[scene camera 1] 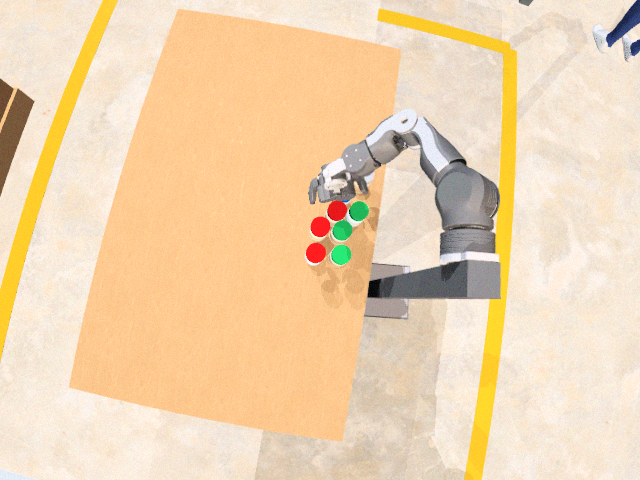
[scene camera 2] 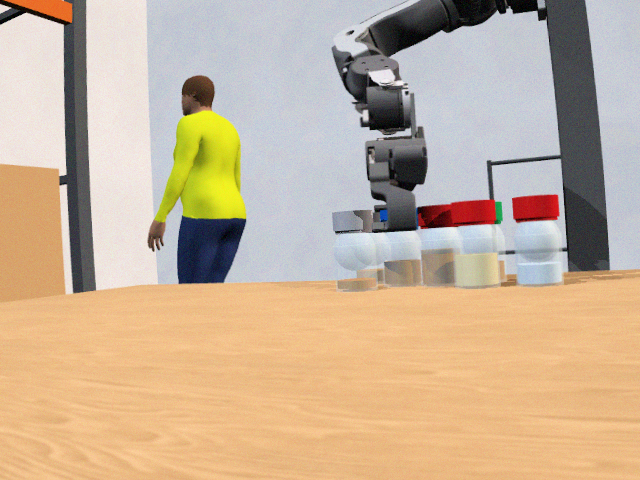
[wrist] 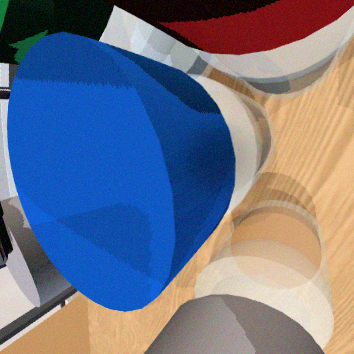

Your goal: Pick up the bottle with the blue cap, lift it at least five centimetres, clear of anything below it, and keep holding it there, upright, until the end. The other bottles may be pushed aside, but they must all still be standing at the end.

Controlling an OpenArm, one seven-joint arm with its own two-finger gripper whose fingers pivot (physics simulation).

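Observation:
The blue-capped bottle (scene camera 1: 345,200) (scene camera 2: 403,271) (wrist: 100,165) stands upright on the table. In scene camera 1 a sliver of its blue cap shows past the hand; in scene camera 2 a finger hides most of the cap. My gripper (scene camera 1: 338,194) (scene camera 2: 391,222) is open, pointing down, with its fingers lowered to cap height on either side of this bottle. A red-capped bottle (scene camera 1: 337,210) (scene camera 2: 435,215) (wrist: 280,30) stands close beside it. A grey-capped bottle (scene camera 2: 352,221) (wrist: 220,325) stands on its other side. Contact between fingers and bottles cannot be made out.
Other red-capped bottles (scene camera 1: 320,226) (scene camera 1: 315,253) and green-capped bottles (scene camera 1: 358,210) (scene camera 1: 341,230) (scene camera 1: 340,254) stand upright in a cluster. Another pale-capped bottle (scene camera 1: 370,176) is partly hidden behind the hand. The table edge (scene camera 1: 381,191) lies close to the cluster, towards the arm's base.

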